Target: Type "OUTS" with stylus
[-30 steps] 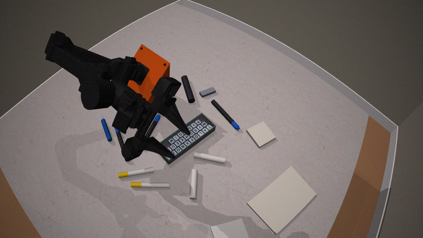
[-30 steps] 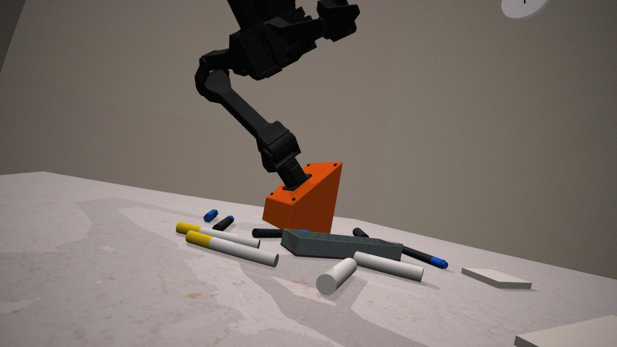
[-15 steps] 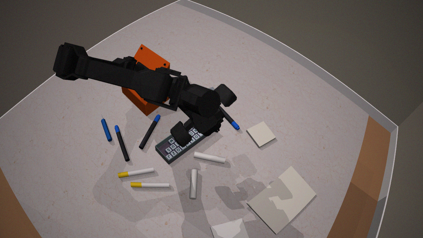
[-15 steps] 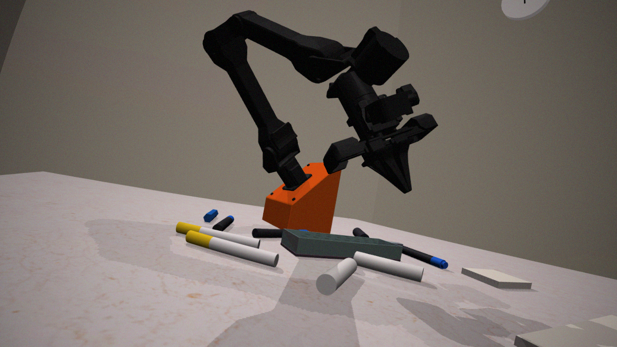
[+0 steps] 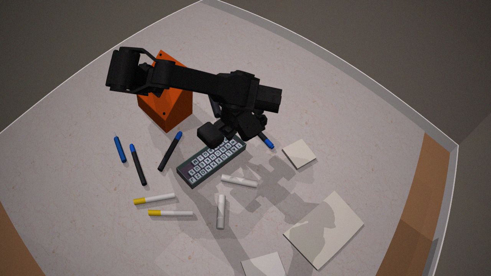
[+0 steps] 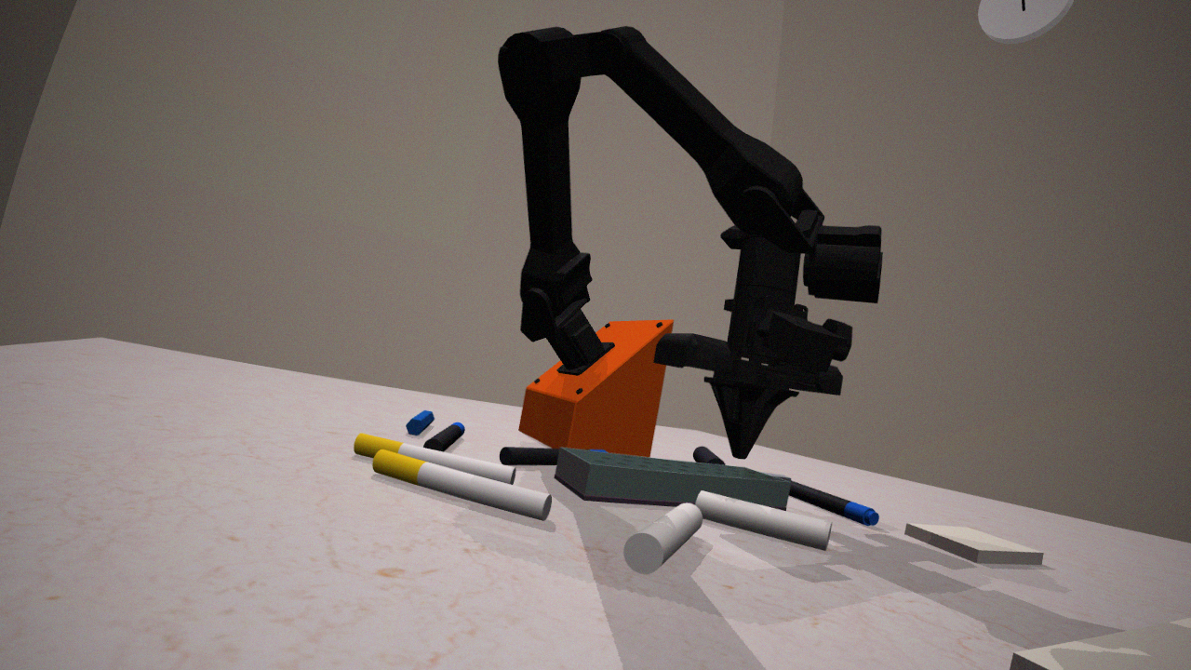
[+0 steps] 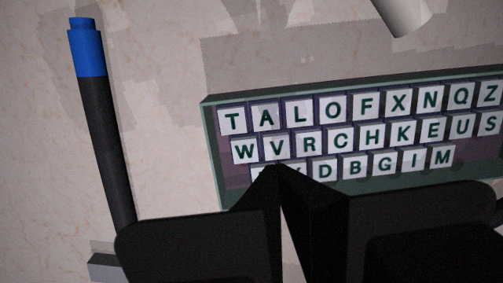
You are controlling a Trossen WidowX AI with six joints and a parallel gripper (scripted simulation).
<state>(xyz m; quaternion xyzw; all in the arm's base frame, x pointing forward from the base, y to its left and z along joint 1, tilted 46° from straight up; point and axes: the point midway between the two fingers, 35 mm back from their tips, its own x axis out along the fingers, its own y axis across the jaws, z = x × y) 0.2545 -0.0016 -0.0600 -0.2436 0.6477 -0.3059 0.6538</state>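
Now: the blue stylus 250 mm behind my gripper tip, 230 mm to the right of it and 30 mm below it. Round my gripper tip: black cylinder (140 mm behind, 90 mm to the left, 30 mm below); pad (170 mm ahead, 130 mm to the left, 30 mm below); grey block (140 mm to the left, 80 mm behind, 30 mm below).
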